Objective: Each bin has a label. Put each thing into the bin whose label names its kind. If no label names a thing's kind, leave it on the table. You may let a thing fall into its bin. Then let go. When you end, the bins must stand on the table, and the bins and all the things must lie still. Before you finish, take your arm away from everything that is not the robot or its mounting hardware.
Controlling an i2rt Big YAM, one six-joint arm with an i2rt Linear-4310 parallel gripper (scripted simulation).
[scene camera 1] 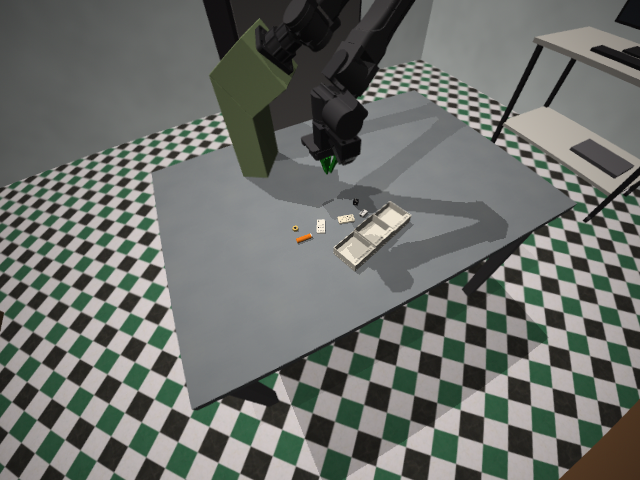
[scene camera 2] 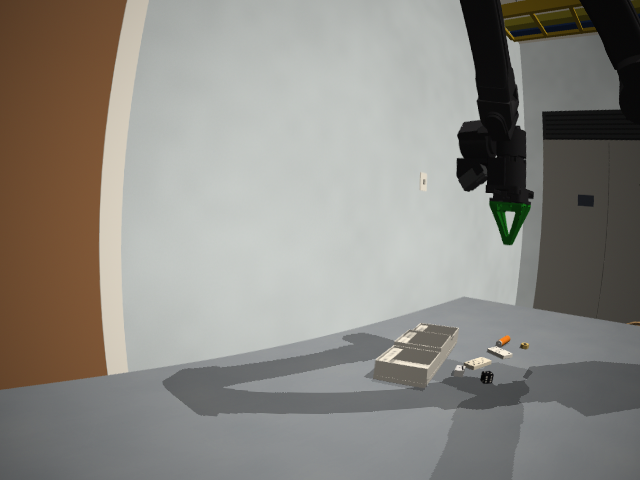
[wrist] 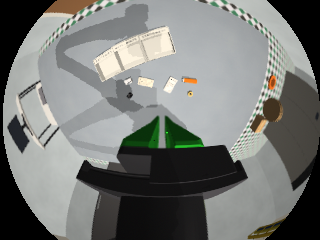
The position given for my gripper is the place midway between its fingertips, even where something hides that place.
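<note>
My gripper is visible to me at (scene camera 2: 507, 244), and I find my gripper at (wrist: 162, 119) as well. The scene also has the three joined white bins (scene camera 2: 411, 355), and I can see the three joined white bins (scene camera 1: 354, 250) from scene camera 1 too. In the wrist view, the bins (wrist: 108, 64) are visible again.
</note>
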